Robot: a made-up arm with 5 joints.
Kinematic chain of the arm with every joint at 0, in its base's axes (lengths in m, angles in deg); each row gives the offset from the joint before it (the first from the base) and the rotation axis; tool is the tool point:
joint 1: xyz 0 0 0.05 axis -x
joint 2: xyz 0 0.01 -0.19 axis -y
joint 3: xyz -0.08 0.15 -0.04 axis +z
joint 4: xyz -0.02 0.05 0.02 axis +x
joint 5: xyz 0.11 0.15 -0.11 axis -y
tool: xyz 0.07 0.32 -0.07
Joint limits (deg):
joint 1: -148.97..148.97
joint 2: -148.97..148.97
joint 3: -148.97..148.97
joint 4: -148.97..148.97
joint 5: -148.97..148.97
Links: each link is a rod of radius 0.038 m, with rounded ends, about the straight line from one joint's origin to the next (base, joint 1, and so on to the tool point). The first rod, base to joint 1, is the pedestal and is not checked.
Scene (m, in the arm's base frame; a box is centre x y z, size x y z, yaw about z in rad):
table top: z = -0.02
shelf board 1: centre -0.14 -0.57 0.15 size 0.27 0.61 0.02 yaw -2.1
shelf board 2: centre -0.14 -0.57 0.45 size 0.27 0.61 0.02 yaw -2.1
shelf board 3: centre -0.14 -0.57 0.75 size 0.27 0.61 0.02 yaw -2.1
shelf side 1: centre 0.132 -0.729 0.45 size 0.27 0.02 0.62 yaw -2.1
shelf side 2: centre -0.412 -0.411 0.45 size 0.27 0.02 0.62 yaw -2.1
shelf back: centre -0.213 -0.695 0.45 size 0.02 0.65 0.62 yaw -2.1
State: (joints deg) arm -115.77 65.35 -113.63 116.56 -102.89
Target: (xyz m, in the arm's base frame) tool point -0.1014 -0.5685 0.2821
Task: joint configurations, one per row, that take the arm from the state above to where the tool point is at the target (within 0.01 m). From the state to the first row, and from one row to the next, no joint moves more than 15 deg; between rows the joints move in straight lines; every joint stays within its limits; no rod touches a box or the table.
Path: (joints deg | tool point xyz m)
1: -118.77 55.09 -100.75 118.67 -97.69 | -0.4504 -0.0676 0.1884
2: -121.77 44.84 -87.88 120.78 -92.49 | -0.4180 -0.1283 0.1371
3: -124.77 34.58 -75.00 122.88 -87.29 | -0.3708 -0.1779 0.0776
4: -119.93 27.19 -62.55 116.17 -80.77 | -0.2693 -0.2574 0.0607
5: -115.08 19.80 -50.09 109.46 -74.26 | -0.1589 -0.3221 0.0963
6: -110.24 12.41 -37.64 102.74 -67.75 | -0.0568 -0.3574 0.1755
7: -105.40 5.01 -25.19 96.03 -61.23 | 0.0223 -0.3571 0.2821
8: -119.92 9.63 -17.44 84.82 -61.53 | -0.0050 -0.4239 0.2956
9: -134.45 14.25 -9.68 73.61 -61.83 | -0.0490 -0.4968 0.2958
10: -148.97 18.87 -1.93 62.40 -62.12 | -0.1014 -0.5685 0.2821

